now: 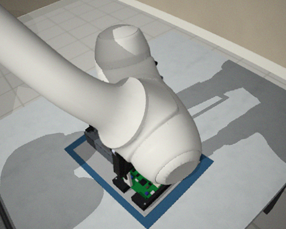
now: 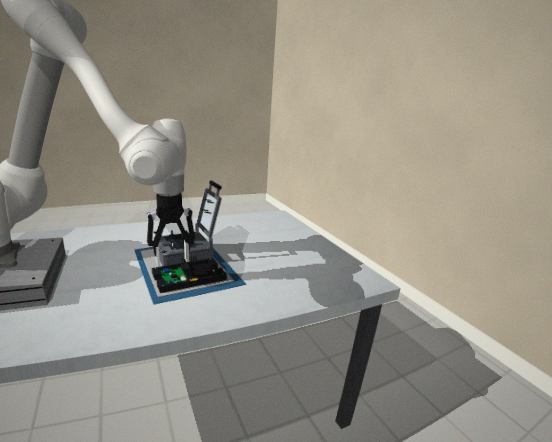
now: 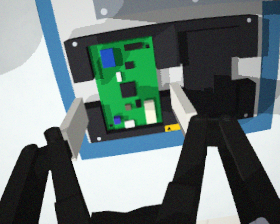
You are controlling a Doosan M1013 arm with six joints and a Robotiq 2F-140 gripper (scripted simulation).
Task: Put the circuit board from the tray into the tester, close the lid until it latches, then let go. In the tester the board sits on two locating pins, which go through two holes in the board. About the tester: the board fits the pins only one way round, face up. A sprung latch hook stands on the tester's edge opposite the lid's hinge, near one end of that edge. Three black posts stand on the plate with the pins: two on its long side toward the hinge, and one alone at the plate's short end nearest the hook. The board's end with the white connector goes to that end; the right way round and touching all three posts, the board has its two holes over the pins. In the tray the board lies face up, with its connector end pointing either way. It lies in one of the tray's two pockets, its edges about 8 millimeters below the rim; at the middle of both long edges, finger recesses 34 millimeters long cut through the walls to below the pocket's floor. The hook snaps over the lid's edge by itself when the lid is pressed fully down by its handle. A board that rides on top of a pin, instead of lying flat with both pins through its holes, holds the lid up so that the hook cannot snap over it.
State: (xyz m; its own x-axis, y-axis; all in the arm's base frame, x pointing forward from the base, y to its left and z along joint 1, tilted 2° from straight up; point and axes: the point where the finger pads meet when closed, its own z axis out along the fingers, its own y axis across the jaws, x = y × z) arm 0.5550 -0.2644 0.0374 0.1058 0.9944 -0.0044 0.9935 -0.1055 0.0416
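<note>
The green circuit board lies 7 cm below my hand. Also, from my hand: latch hook 23 cm to the left, 2 cm ahead; then tester lid 20 cm ahead, 15 cm to the left, 9 cm above.
</note>
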